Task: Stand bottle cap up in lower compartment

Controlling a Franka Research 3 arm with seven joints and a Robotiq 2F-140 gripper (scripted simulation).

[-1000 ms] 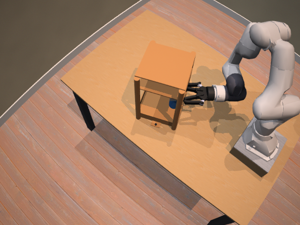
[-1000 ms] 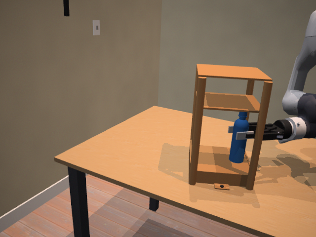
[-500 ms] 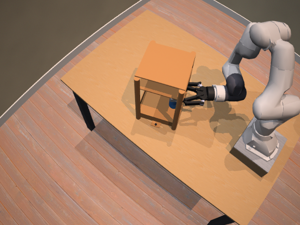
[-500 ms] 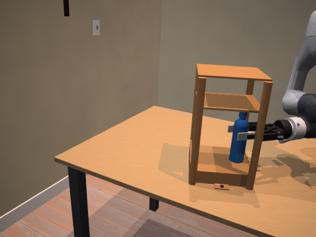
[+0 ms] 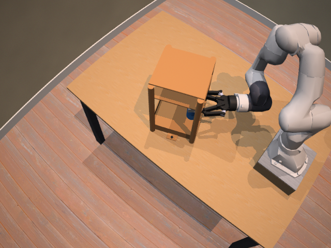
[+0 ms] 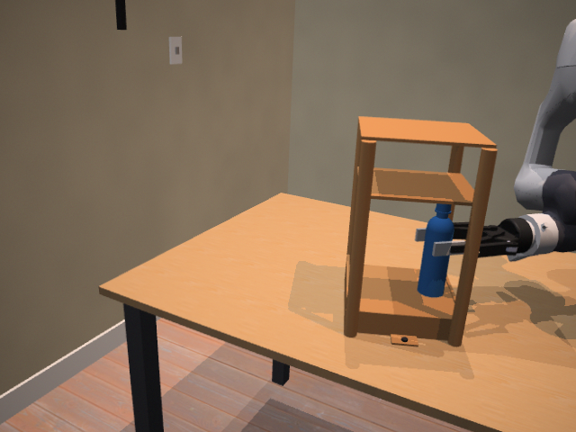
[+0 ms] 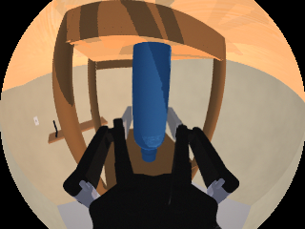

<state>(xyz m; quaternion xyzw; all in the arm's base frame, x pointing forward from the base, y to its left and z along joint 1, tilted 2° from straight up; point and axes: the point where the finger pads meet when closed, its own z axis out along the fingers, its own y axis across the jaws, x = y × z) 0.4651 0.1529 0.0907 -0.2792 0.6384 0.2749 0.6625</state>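
Now: hand 60 mm short of the shelving unit, 30 mm to the right of it and 30 mm below it.
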